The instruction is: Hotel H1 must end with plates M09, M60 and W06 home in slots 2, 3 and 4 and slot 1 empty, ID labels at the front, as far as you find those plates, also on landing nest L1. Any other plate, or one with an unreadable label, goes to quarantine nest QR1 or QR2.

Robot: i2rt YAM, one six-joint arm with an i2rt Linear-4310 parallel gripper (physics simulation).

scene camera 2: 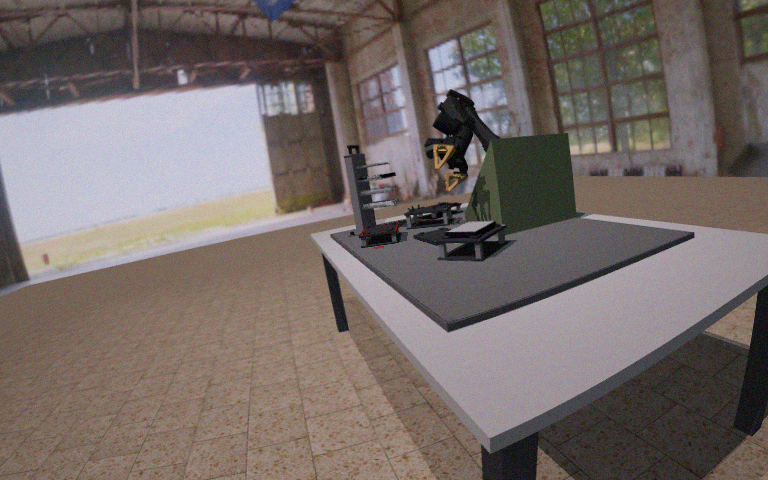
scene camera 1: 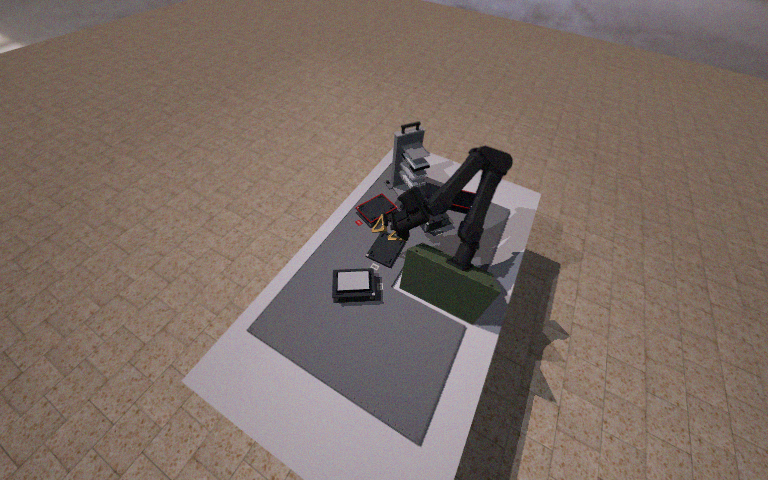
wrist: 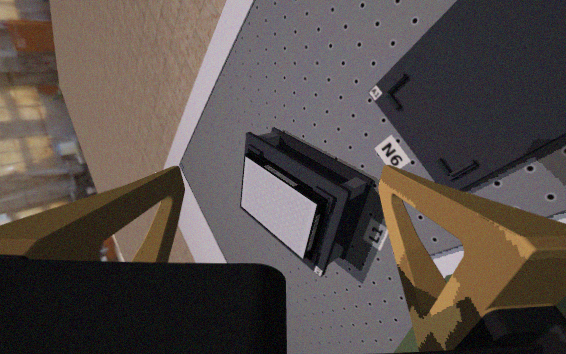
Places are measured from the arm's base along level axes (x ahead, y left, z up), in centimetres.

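Pixels of known places: gripper, fingertip midpoint: [scene camera 2: 442, 180] [scene camera 1: 380, 234] [wrist: 281, 176]; arm's base at its link origin: [scene camera 2: 520, 174] [scene camera 1: 459, 264].
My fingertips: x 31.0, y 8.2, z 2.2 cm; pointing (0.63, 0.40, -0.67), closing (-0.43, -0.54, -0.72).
Ahead of a thing's pixels: the offset from my fingertips to its top centre. "spot": to the spot under its first point.
A plate {dy +17.1, dx +0.0, dz -11.4 cm} [scene camera 1: 353, 281] [scene camera 2: 470, 228] [wrist: 279, 205] with a white top and black sides lies on the raised dark landing nest L1 {dy +17.1, dx +0.0, dz -12.3 cm} [scene camera 1: 338, 296] [scene camera 2: 478, 250] [wrist: 344, 206]. A strip shows on its side in the wrist view, but I cannot read it. My gripper [scene camera 1: 387, 229] [scene camera 2: 444, 178] [wrist: 281, 176] is open and empty, high above the mat and apart from L1. Hotel H1 [scene camera 1: 400, 161] [scene camera 2: 356, 192] stands upright at the far end with several shelves. A darker layer shows on an upper shelf; plates and labels there are too small to tell. A red-rimmed nest {dy -21.2, dx +17.0, dz -13.2 cm} [scene camera 1: 376, 208] [scene camera 2: 380, 232] stands near the hotel.
A dark nest {dy -6.4, dx +0.7, dz -16.1 cm} [scene camera 1: 386, 250] [wrist: 480, 90] marked N6 stands between L1 and the red-rimmed nest. Another red-edged stand [scene camera 1: 464, 199] is behind the arm. A big green block [scene camera 1: 447, 283] [scene camera 2: 535, 181] stands beside the arm base. A small dark fixture {spot: dy -32.9, dx -11.1, dz -17.3 cm} [scene camera 1: 437, 224] is partly hidden under the arm.
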